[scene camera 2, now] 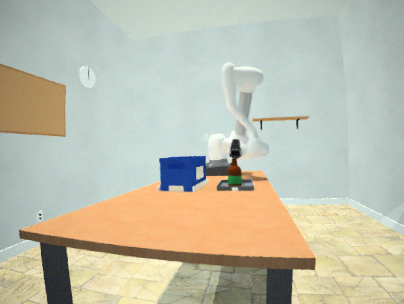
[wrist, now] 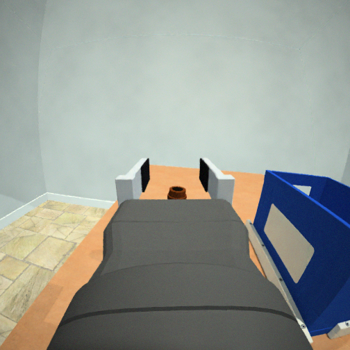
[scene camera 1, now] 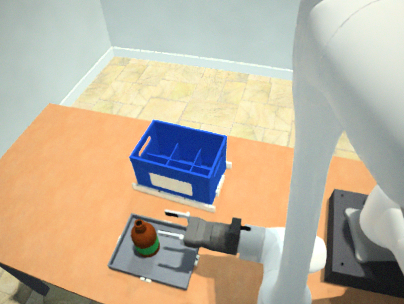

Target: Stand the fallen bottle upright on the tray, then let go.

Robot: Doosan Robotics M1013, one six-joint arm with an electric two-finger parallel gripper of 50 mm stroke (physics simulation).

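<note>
The brown bottle with a green band stands upright on the grey tray, towards the tray's left side in scene camera 1. In the wrist view the bottle's mouth shows beyond the gripper body, low between the two spread fingers; the rest of it is hidden there. My gripper is open and empty. It is level, above the tray, with its fingertips back from the bottle's neck on the robot's side and apart from it.
A blue crate with inner dividers stands beside the tray, edged by pale strips. The robot's dark base plate is at the right of scene camera 1. All stand on the orange-brown table.
</note>
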